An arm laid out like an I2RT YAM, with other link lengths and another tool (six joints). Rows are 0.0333 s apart.
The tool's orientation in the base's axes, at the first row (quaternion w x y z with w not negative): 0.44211 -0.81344 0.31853 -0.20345
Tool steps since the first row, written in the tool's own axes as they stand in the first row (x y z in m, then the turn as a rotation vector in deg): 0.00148 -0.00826 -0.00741 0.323 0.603 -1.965; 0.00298 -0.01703 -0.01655 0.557 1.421 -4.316; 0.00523 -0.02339 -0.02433 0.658 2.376 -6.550; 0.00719 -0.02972 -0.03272 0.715 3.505 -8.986; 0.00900 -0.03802 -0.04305 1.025 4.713 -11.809; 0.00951 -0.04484 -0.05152 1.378 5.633 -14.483; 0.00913 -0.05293 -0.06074 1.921 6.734 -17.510; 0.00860 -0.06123 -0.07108 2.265 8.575 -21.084; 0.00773 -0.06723 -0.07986 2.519 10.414 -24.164; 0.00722 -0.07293 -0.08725 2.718 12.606 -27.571; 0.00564 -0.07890 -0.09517 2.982 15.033 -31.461; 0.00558 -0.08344 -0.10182 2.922 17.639 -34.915
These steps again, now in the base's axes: -0.00069 -0.00205 0.01098 -1.177 -1.629 0.538; -0.00225 -0.00492 0.02331 -2.727 -3.511 1.093; -0.00326 -0.00850 0.03292 -4.347 -5.287 1.463; -0.00486 -0.01224 0.04280 -6.180 -7.221 1.789; -0.00708 -0.01623 0.05538 -8.097 -9.593 2.265; -0.00960 -0.01881 0.06565 -9.794 -11.790 2.909; -0.01278 -0.02069 0.07735 -11.633 -14.401 3.594; -0.01669 -0.02305 0.08981 -14.200 -17.496 3.929; -0.02066 -0.02518 0.09948 -16.528 -20.237 4.001; -0.02362 -0.02687 0.10818 -19.214 -23.275 3.944; -0.02758 -0.02801 0.11734 -22.230 -26.738 3.944; -0.03016 -0.03004 0.12469 -25.271 -29.792 3.546
